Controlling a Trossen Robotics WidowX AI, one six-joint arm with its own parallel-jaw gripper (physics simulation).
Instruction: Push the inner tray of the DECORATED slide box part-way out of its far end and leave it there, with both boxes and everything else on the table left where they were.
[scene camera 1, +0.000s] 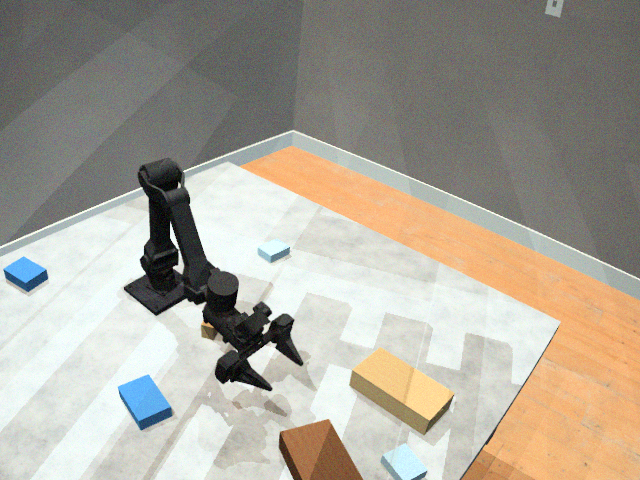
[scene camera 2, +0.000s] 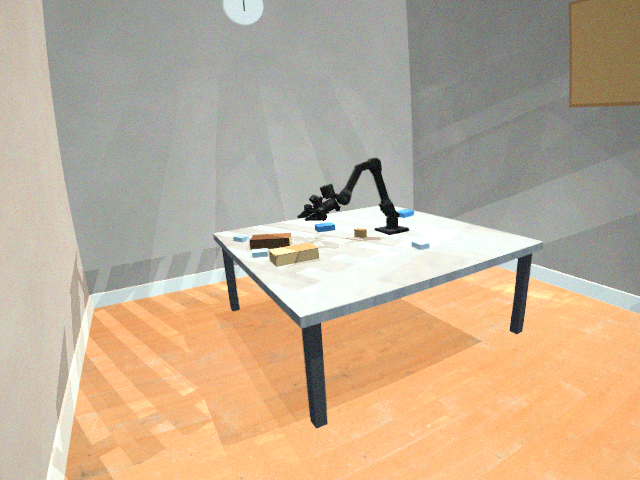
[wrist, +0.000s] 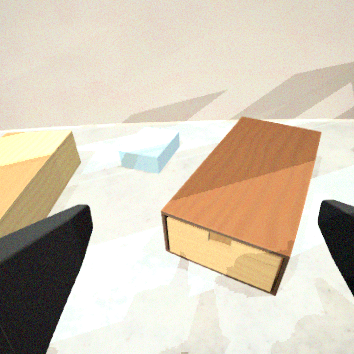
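Seen in the pictures: gripper, fingertip midpoint: (scene camera 1: 287, 377) (scene camera 2: 301, 218) (wrist: 205, 214); arm's base, link origin: (scene camera 1: 162, 284) (scene camera 2: 392, 228).
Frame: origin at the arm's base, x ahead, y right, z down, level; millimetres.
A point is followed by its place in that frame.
A dark brown slide box (scene camera 1: 320, 449) @(z -35, x 593, y 221 mm) (scene camera 2: 269, 240) @(z -27, x 647, y 207 mm) (wrist: 250, 185) @(z -35, x 586, y 228 mm) lies on the table (scene camera 2: 413, 286) @(z 26, x 498, y -582 mm). In the wrist view its near end shows a pale inner tray (wrist: 215, 252) @(z -10, x 540, y 187 mm) with a small notch at its top edge, inside the sleeve. A light tan box (scene camera 1: 400, 384) @(z -35, x 649, y -14 mm) (scene camera 2: 294, 254) @(z -23, x 675, y -71 mm) (wrist: 35, 185) @(z -24, x 638, y 24 mm) lies to its left in the wrist view. I cannot make out a decoration on either box. The brown box's far end is hidden. My gripper (scene camera 1: 286, 376) @(z -113, x 481, y 165 mm) (scene camera 2: 305, 217) @(z -113, x 481, y 165 mm) (wrist: 205, 214) @(z -113, x 481, y 165 mm) is open and empty, above the table on the arm's side of the brown box, apart from it.
Light blue blocks (scene camera 1: 404, 462) @(z -9, x 735, y 145 mm) (scene camera 1: 273, 250) @(z -9, x 144, y -295 mm) (scene camera 2: 260, 253) @(z -2, x 746, y 118 mm) (scene camera 2: 240, 238) @(z -4, x 700, y 446 mm) (scene camera 2: 420, 245) @(z -5, x 166, y -338 mm) (wrist: 150, 150) @(z -9, x 707, y 144 mm) lie on the table, one between the boxes in the wrist view. Blue blocks (scene camera 1: 144, 401) @(z -15, x 244, y 317 mm) (scene camera 1: 25, 273) @(z -15, x -313, y 216 mm) (scene camera 2: 325, 227) @(z -6, x 252, y 277 mm) (scene camera 2: 405, 212) @(z -15, x -306, y 176 mm) and a small wooden block (scene camera 1: 207, 330) @(z -11, x 208, y 70 mm) (scene camera 2: 360, 233) @(z -6, x 210, y 28 mm) lie nearer the arm's base.
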